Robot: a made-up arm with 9 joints. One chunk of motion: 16 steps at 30 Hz.
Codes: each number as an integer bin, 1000 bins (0 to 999) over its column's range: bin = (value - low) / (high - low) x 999, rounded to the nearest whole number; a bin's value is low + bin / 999 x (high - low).
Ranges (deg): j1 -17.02..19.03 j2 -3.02..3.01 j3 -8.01..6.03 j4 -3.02..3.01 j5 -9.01..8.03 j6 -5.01..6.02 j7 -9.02..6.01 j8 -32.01..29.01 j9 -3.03..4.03
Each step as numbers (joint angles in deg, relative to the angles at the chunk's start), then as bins.
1 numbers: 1.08 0.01 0.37 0.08 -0.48 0.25 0.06 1.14 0.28
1 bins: 502 502 596 514 500 476 604 543 468
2 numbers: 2.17 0.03 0.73 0.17 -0.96 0.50 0.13 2.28 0.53
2 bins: 532 505 622 528 472 499 608 561 504
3 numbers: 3.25 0.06 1.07 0.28 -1.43 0.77 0.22 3.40 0.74
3 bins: 562 510 646 547 444 524 614 580 533
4 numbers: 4.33 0.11 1.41 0.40 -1.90 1.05 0.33 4.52 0.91
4 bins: 592 519 670 567 417 549 621 598 558
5 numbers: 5.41 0.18 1.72 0.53 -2.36 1.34 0.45 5.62 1.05
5 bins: 622 530 692 588 390 575 629 616 577
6 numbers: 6.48 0.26 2.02 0.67 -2.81 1.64 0.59 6.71 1.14
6 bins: 651 543 714 611 363 602 639 634 590
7 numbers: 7.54 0.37 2.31 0.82 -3.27 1.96 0.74 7.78 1.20
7 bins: 681 562 734 636 337 631 649 651 599
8 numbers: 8.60 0.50 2.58 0.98 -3.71 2.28 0.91 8.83 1.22
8 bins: 710 583 754 663 311 660 660 669 601
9 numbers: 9.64 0.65 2.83 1.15 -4.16 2.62 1.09 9.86 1.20
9 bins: 739 608 771 691 284 691 672 685 599
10 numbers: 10.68 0.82 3.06 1.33 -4.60 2.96 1.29 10.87 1.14
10 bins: 768 636 788 721 259 722 685 702 590
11 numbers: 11.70 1.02 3.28 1.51 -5.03 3.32 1.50 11.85 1.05
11 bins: 796 669 803 750 233 754 699 718 577
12 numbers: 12.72 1.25 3.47 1.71 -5.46 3.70 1.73 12.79 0.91
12 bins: 824 707 817 784 208 789 715 733 558
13 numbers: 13.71 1.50 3.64 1.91 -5.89 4.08 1.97 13.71 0.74
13 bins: 852 749 829 817 183 823 730 749 533
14 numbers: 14.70 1.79 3.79 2.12 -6.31 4.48 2.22 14.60 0.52
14 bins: 879 797 840 852 158 860 747 763 502
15 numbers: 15.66 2.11 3.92 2.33 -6.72 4.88 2.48 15.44 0.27
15 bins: 906 850 849 886 134 896 764 777 467
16 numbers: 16.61 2.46 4.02 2.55 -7.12 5.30 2.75 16.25 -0.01
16 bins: 932 908 856 923 111 934 782 790 427
